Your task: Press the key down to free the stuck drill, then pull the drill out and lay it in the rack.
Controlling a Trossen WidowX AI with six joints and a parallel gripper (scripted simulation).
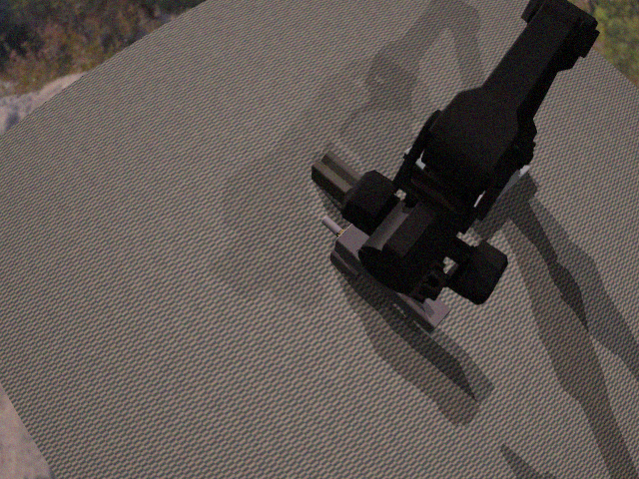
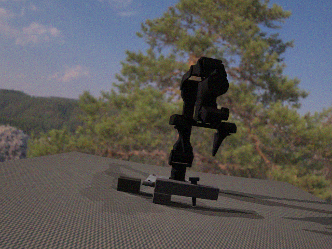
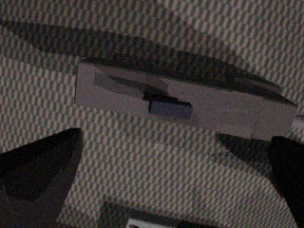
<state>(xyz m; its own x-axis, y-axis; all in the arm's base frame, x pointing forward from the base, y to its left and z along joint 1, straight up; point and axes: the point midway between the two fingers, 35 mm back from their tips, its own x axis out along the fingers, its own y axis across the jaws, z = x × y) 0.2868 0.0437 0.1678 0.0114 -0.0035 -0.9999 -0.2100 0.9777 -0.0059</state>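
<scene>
The yellow drill lies 10 cm below my gripper tip and 8 cm to the right of it. The rest, counted from my gripper tip: dark key 10 cm below, 1 cm behind; then dark grey block 11 cm below, 3 cm to the right, 1 cm behind.
</scene>
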